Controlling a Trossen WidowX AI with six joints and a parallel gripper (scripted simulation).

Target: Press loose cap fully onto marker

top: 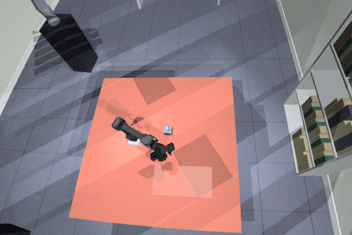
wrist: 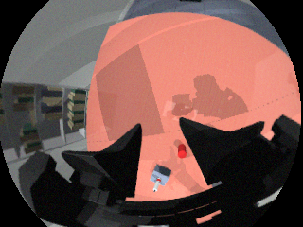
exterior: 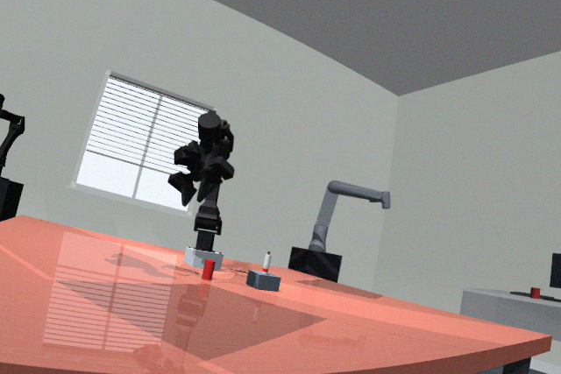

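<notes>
Right now the red marker cap is 9 cm behind my gripper tip, 10 cm to the left of it and 16 cm below it. Also, from my gripper tip: grey holder block (8 cm behind, 25 cm to the left, 16 cm below).
</notes>
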